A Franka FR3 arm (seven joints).
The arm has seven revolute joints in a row. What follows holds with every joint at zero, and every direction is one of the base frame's.
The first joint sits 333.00 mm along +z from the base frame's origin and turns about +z.
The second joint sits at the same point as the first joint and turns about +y.
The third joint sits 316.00 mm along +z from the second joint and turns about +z.
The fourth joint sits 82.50 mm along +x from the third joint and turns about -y.
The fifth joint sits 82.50 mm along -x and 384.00 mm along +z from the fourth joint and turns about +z.
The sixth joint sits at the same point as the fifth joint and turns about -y.
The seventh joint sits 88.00 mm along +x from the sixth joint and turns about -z.
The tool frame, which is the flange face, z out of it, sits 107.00 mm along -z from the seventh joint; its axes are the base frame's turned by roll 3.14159, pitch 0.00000 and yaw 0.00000 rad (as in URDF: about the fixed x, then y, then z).
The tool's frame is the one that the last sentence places.
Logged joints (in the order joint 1, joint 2, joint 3, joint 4, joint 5, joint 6, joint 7), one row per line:
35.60 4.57 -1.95 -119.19 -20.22 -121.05 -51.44
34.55 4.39 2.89 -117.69 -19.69 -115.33 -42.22
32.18 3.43 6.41 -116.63 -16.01 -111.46 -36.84
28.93 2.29 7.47 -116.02 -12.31 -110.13 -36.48
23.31 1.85 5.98 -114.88 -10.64 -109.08 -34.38
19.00 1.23 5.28 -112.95 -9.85 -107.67 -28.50
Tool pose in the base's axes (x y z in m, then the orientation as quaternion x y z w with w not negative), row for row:
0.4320 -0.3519 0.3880 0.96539 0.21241 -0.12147 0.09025
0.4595 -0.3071 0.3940 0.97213 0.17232 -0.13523 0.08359
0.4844 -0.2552 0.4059 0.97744 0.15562 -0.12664 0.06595
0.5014 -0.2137 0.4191 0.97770 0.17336 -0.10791 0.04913
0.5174 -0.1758 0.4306 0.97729 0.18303 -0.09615 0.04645
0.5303 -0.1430 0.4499 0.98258 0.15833 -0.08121 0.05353
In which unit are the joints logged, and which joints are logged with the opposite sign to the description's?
The joints are logged in degrees. Opposite sign: joint 1, joint 6.
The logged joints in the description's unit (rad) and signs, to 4 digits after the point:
-0.6213 0.0798 -0.0340 -2.0803 -0.3529 2.1127 -0.8978
-0.6030 0.0766 0.0504 -2.0541 -0.3437 2.0129 -0.7369
-0.5616 0.0599 0.1119 -2.0356 -0.2794 1.9453 -0.6430
-0.5049 0.0400 0.1304 -2.0249 -0.2149 1.9221 -0.6367
-0.4068 0.0323 0.1044 -2.0050 -0.1857 1.9038 -0.6000
-0.3316 0.0215 0.0922 -1.9713 -0.1719 1.8792 -0.4974

